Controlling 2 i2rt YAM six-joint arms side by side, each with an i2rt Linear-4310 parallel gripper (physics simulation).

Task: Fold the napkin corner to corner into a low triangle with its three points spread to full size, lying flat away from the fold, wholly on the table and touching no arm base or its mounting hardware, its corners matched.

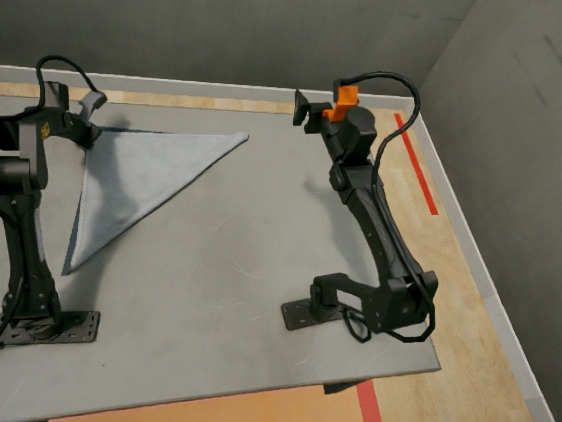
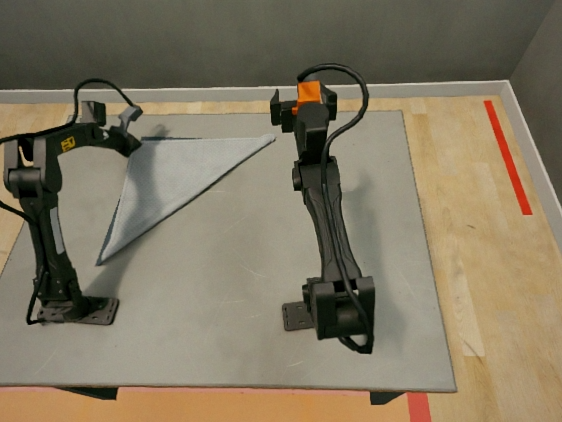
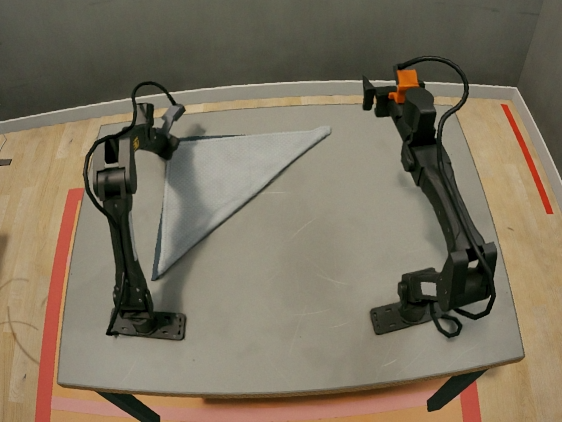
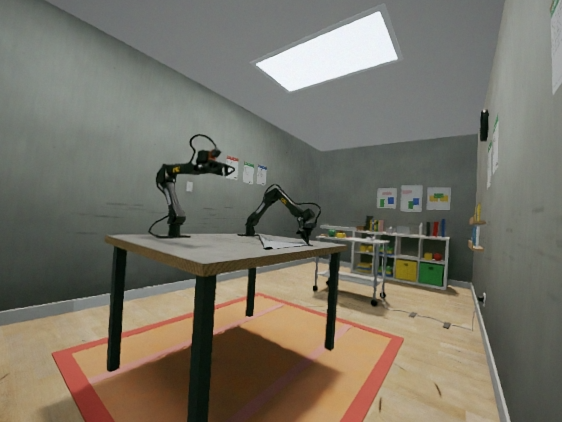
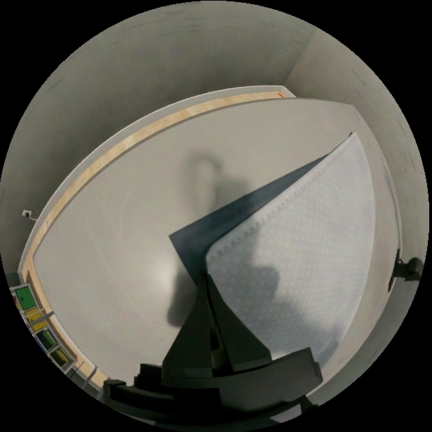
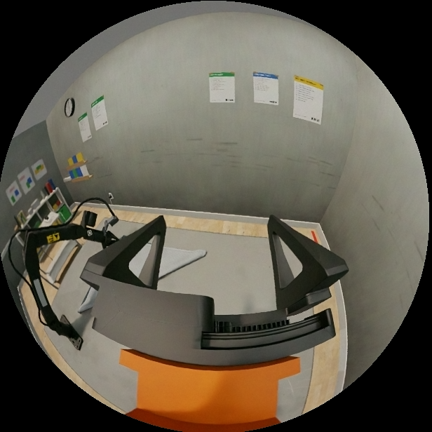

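Note:
The napkin (image 1: 150, 175) (image 2: 175, 175) (image 3: 220, 180) (image 5: 310, 240) (image 6: 182, 257) is folded into a triangle, light side up, its fold running from the lower left point to the right point. Its darker lower layer (image 5: 225, 220) shows as a narrow wedge past the top layer's edges, widest at the corner by my left gripper. My left gripper (image 1: 94, 142) (image 2: 134, 148) (image 3: 171, 148) (image 5: 204, 277) is low at that corner, shut on the top layer's corner; the exact grip is partly hidden. My right gripper (image 2: 302, 102) (image 6: 215, 220) is open and empty, high above the table, right of the napkin.
The left arm base plate (image 1: 90, 325) (image 3: 175, 326) lies below the napkin's lower left point, with a gap between. The right arm base plate (image 2: 295, 316) (image 3: 385, 320) is at lower right. The grey table (image 3: 300, 360) ends just beyond the left gripper at the back.

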